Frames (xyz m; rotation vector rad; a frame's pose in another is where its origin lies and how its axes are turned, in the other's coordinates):
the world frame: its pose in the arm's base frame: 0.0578 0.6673 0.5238 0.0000 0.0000 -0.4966
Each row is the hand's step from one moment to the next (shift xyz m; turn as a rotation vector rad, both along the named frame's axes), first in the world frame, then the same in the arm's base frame.
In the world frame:
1: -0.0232 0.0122 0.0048 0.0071 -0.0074 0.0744
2: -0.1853 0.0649 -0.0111 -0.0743 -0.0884 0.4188
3: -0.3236 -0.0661 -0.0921 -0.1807 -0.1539 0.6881
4: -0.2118 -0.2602 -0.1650 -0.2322 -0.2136 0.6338
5: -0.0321 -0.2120 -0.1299 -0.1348 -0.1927 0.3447
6: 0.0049 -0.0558 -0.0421 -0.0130 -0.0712 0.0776
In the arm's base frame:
1: -0.0146 0.0218 0.0048 0.0027 -0.0099 0.0744
2: -0.1320 0.1453 -0.0111 -0.1074 -0.0423 0.4188
3: -0.3160 0.0961 -0.0921 -0.2322 -0.0492 0.6881
4: -0.3102 -0.1279 -0.1650 -0.3059 -0.0772 0.6338
5: -0.1292 -0.1711 -0.1299 -0.2103 -0.1052 0.3447
6: -0.0223 -0.0514 -0.0421 -0.0454 -0.0564 0.0776

